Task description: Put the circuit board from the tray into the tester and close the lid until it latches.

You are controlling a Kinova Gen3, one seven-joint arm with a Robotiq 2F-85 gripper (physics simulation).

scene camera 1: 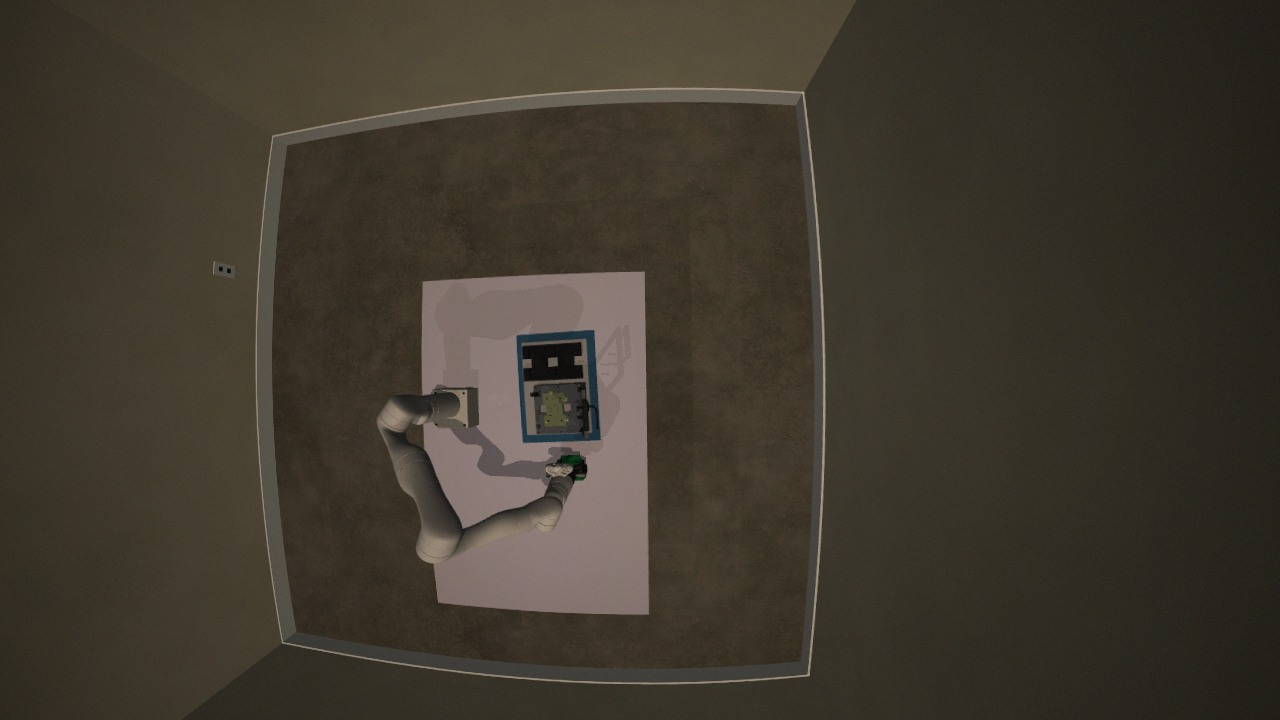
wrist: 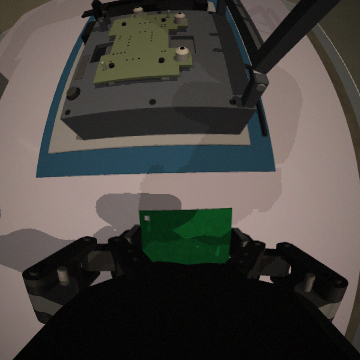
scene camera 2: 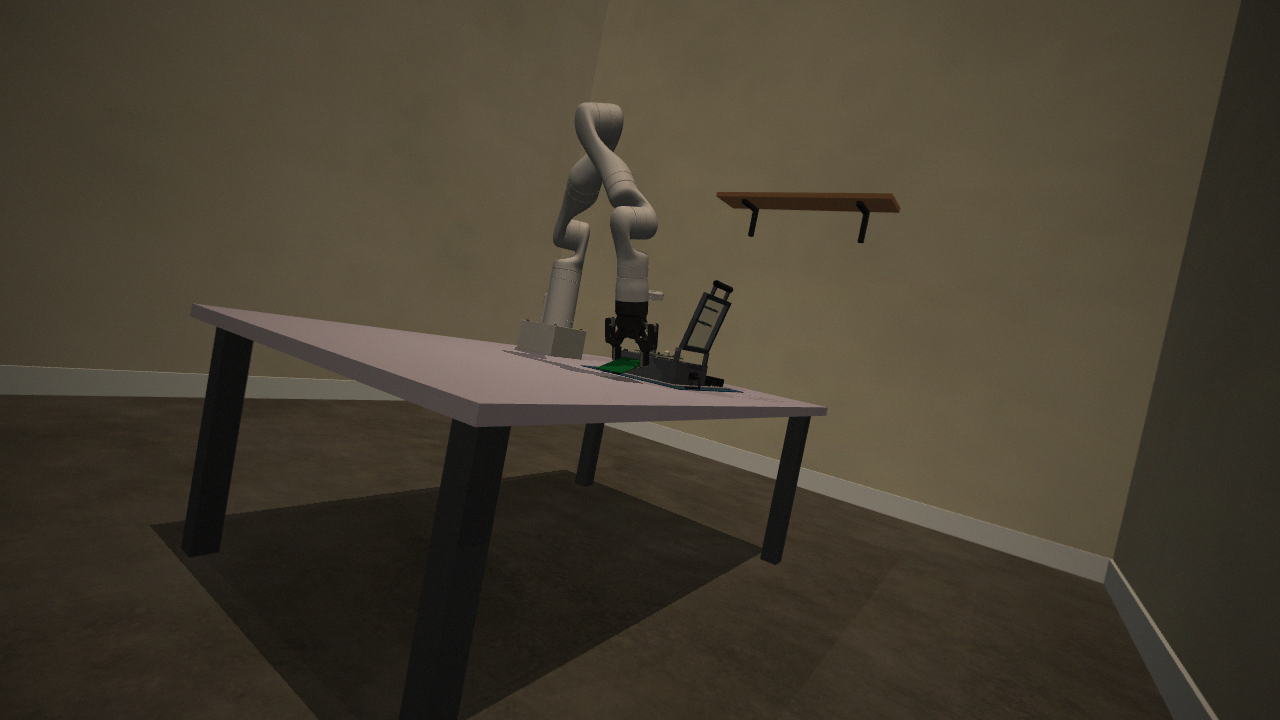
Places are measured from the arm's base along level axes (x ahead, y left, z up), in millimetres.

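Pixels of known places: gripper, fingertip midpoint: [scene camera 1: 571, 460] [wrist: 185, 237] [scene camera 2: 630, 365]; arm's base, link origin: [scene camera 1: 449, 404] [scene camera 2: 557, 326].
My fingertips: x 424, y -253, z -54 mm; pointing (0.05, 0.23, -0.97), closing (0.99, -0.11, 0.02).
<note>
Ahead of a thing's pixels: the offset from my fingertips to its top centre. "pt": to the spot under its first point. Level surfaces: height alone.
The green circuit board {1 mm back, 28 mm right, 18 mm up} [scene camera 1: 570, 459] [scene camera 2: 617, 366] [wrist: 186, 250] is held between the fingers of my gripper [scene camera 1: 567, 467] [scene camera 2: 630, 359] [wrist: 185, 237], roughly level and low over the table. It is beside the tester, past the blue border's near edge in the wrist view. The tester [scene camera 1: 573, 391] [scene camera 2: 666, 368] [wrist: 155, 120] is a dark grey box with an olive-green plate {26 mm back, 202 mm left, 47 mm up} [scene camera 1: 554, 407] [wrist: 142, 50] on top. Its lid [scene camera 2: 696, 348] [wrist: 293, 34] stands raised, leaning back. The black tray {pt 78 mm back, 412 mm left, 17 mm down} [scene camera 1: 539, 351] lies on the far side of the tester from my gripper.
The blue-bordered mat {33 mm down} [scene camera 1: 520, 358] [wrist: 155, 162] lies under tester and tray on the pale table {35 mm down} [scene camera 1: 537, 573] [scene camera 2: 358, 349]. The robot's base block [scene camera 1: 469, 407] [scene camera 2: 552, 340] stands at the table's edge. A wooden shelf [scene camera 2: 805, 202] hangs on the wall.
</note>
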